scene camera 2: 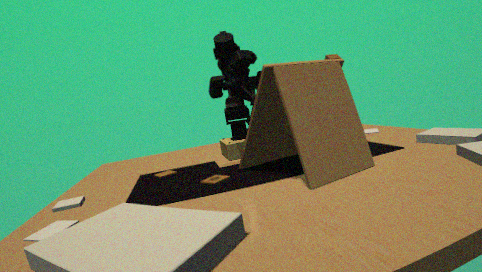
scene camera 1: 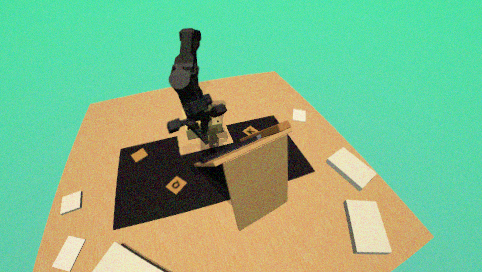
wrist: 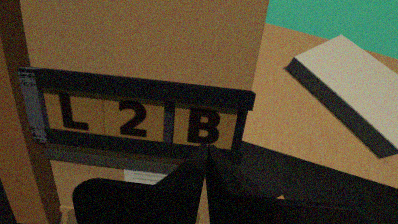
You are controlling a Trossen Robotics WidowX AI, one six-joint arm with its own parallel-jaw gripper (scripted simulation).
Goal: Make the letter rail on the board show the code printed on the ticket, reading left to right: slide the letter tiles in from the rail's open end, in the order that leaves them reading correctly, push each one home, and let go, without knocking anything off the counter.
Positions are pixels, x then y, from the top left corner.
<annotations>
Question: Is the gripper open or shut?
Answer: Shut.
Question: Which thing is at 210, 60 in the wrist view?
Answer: A tent-shaped board.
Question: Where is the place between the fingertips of the gripper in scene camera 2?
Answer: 254, 101
</annotations>
